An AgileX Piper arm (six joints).
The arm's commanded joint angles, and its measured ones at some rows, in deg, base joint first. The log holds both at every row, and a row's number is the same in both.
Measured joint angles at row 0:
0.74, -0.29, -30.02, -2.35, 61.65, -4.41
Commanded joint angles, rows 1 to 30:
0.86, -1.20, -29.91, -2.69, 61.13, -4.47
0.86, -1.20, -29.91, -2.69, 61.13, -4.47
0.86, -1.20, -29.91, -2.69, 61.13, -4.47
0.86, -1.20, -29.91, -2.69, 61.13, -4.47
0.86, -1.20, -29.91, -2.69, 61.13, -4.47
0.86, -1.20, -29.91, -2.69, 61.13, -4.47
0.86, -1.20, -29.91, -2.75, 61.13, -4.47
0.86, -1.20, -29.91, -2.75, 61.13, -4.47
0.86, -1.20, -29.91, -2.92, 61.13, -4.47
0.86, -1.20, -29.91, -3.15, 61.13, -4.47
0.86, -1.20, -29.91, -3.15, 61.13, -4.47
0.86, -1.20, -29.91, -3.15, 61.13, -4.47
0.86, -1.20, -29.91, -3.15, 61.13, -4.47
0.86, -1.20, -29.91, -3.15, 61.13, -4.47
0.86, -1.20, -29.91, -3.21, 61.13, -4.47
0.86, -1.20, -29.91, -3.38, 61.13, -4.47
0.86, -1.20, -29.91, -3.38, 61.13, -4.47
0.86, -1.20, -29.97, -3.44, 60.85, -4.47
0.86, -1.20, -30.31, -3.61, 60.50, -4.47
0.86, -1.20, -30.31, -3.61, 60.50, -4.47
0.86, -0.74, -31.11, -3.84, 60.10, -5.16
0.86, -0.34, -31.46, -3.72, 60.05, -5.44
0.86, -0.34, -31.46, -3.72, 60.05, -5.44
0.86, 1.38, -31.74, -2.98, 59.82, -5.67
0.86, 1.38, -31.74, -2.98, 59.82, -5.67
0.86, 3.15, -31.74, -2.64, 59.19, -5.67
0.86, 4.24, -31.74, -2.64, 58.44, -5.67
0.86, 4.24, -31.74, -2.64, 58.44, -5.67
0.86, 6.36, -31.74, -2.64, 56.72, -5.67
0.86, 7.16, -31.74, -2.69, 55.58, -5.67
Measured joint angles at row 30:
0.74, 5.96, -31.34, -2.92, 58.04, -5.21
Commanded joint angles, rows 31 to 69:
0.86, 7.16, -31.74, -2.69, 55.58, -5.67
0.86, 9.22, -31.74, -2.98, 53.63, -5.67
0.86, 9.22, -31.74, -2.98, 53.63, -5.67
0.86, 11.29, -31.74, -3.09, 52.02, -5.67
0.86, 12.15, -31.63, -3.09, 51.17, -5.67
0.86, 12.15, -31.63, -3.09, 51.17, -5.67
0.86, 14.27, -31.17, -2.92, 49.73, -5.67
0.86, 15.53, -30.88, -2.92, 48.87, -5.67
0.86, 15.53, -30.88, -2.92, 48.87, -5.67
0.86, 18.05, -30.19, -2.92, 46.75, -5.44
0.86, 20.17, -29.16, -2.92, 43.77, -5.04
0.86, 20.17, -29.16, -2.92, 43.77, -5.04
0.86, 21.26, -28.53, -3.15, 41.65, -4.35
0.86, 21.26, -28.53, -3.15, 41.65, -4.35
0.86, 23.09, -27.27, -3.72, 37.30, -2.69
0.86, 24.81, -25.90, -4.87, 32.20, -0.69
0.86, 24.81, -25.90, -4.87, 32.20, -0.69
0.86, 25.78, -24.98, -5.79, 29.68, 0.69
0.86, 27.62, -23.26, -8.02, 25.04, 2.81
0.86, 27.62, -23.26, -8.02, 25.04, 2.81
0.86, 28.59, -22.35, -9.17, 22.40, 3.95
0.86, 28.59, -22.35, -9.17, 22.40, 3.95
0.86, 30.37, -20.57, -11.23, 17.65, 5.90
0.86, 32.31, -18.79, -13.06, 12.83, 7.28
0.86, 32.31, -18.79, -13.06, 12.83, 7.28
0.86, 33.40, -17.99, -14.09, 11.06, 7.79
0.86, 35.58, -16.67, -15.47, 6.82, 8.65
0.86, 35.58, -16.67, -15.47, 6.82, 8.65
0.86, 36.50, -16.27, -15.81, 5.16, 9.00
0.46, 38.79, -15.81, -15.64, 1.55, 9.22
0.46, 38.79, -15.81, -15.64, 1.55, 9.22
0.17, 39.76, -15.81, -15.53, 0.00, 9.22
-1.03, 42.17, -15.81, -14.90, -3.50, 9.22
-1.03, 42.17, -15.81, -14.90, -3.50, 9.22
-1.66, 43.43, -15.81, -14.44, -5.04, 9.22
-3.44, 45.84, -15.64, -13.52, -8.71, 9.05
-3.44, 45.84, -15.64, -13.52, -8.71, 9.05
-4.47, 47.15, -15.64, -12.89, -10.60, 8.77
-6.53, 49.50, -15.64, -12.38, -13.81, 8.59
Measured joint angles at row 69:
-3.84, 46.81, -15.81, -13.35, -8.31, 8.94
